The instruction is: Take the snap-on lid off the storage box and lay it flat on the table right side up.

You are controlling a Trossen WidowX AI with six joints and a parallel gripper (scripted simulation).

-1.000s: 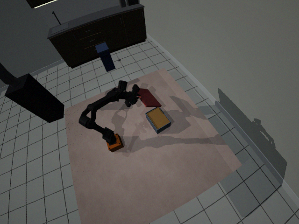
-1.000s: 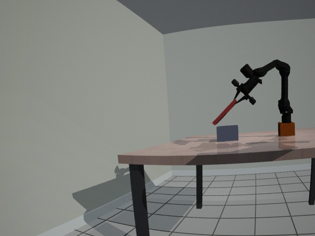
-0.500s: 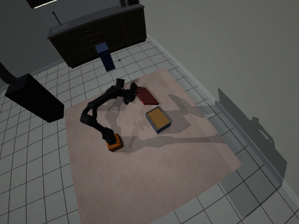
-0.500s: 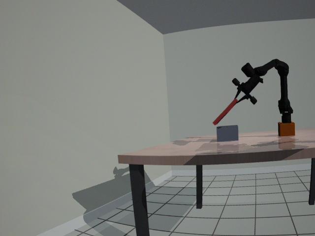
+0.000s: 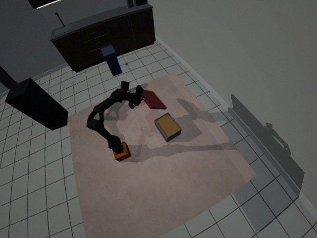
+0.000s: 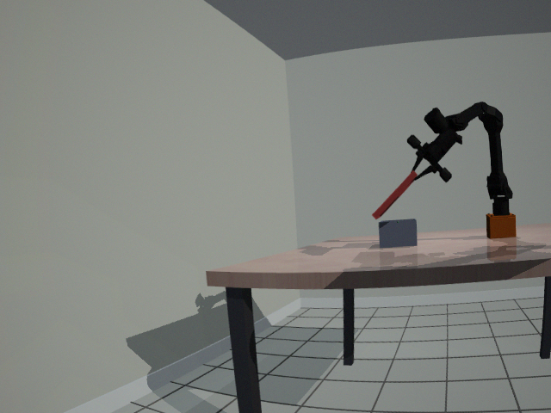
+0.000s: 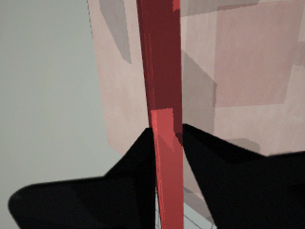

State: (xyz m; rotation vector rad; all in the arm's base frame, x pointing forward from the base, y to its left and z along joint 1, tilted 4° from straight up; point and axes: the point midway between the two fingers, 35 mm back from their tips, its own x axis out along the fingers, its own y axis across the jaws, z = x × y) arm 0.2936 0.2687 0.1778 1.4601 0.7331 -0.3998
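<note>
My gripper tip is now 60 mm short of the red lid, 10 mm to the right of it and 50 mm above it. From my gripper tip the other things lie so: storage box: 110 mm ahead, 220 mm to the right, 180 mm below.
</note>
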